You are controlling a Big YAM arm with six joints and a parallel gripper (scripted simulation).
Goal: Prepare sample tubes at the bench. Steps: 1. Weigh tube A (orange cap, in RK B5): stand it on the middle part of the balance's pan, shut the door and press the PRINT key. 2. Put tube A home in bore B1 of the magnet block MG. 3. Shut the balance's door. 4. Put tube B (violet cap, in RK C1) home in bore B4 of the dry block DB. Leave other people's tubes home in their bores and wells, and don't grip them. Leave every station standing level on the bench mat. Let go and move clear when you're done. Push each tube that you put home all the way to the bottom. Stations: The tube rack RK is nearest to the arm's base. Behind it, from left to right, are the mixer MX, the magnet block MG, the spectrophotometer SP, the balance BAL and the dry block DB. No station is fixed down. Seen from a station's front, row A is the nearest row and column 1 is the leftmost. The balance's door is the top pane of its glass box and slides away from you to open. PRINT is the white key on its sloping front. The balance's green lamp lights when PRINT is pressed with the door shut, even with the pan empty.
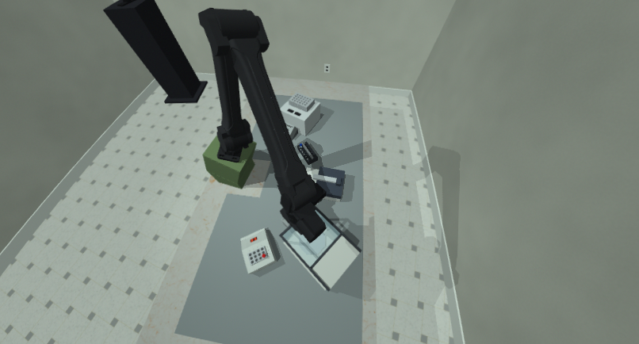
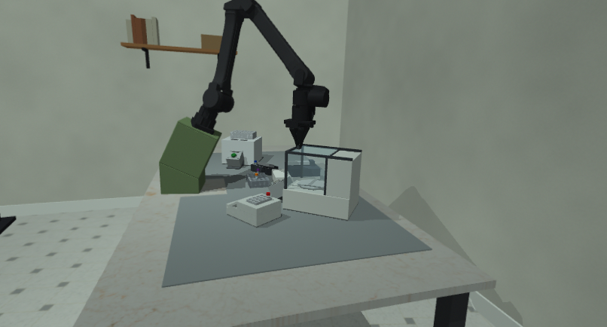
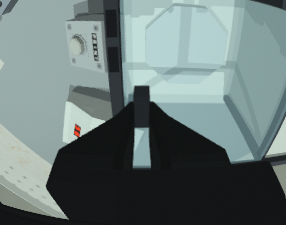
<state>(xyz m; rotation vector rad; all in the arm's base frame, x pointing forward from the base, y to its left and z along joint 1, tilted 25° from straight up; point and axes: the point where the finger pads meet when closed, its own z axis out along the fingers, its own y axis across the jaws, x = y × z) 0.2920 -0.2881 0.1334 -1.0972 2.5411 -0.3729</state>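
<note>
Now: the balance door 20 mm ahead of my hand, 20 mm to the right of it and 10 mm below it. Also, from my hand: red-capped tube 150 mm behind, 100 mm to the right, 160 mm below; then balance pan 40 mm ahead, 40 mm to the right, 140 mm below; then dry block DB 190 mm behind, 70 mm to the right, 190 mm below.
</note>
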